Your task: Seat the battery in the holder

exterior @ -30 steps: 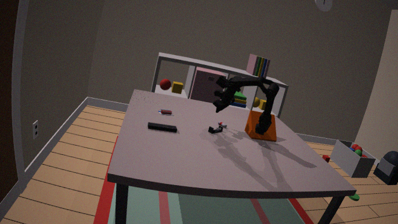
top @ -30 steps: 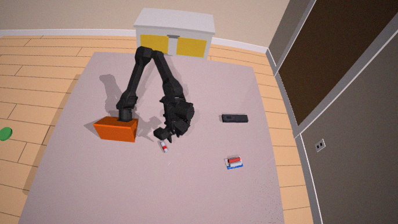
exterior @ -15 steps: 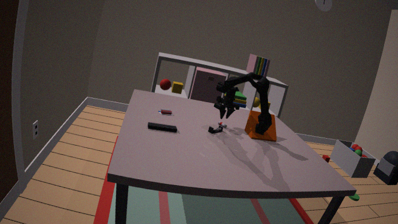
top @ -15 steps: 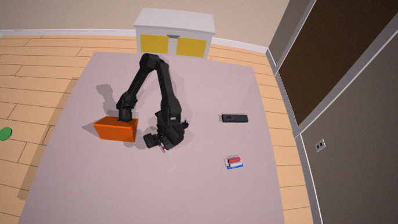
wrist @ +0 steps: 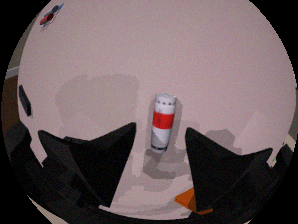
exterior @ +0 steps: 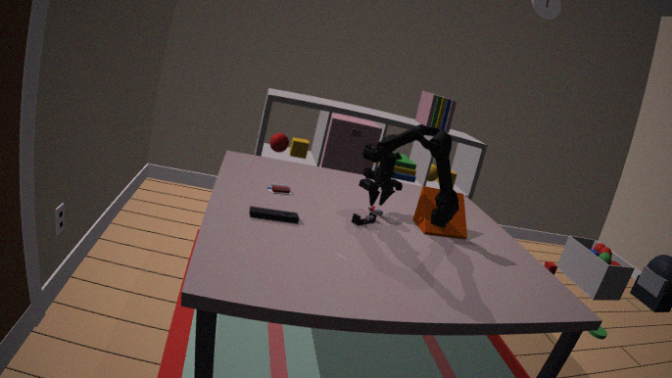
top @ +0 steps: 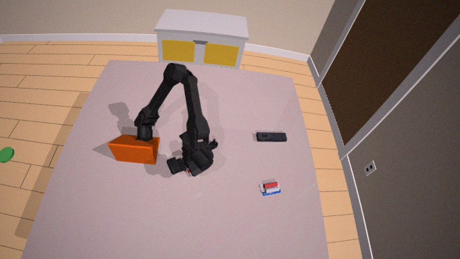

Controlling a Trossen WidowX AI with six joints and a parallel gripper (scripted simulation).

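Now: gripper tip 2 cm above the battery. Also, from my gripper tip: blister card (37 cm ahead, 2 cm to the right, 2 cm below).
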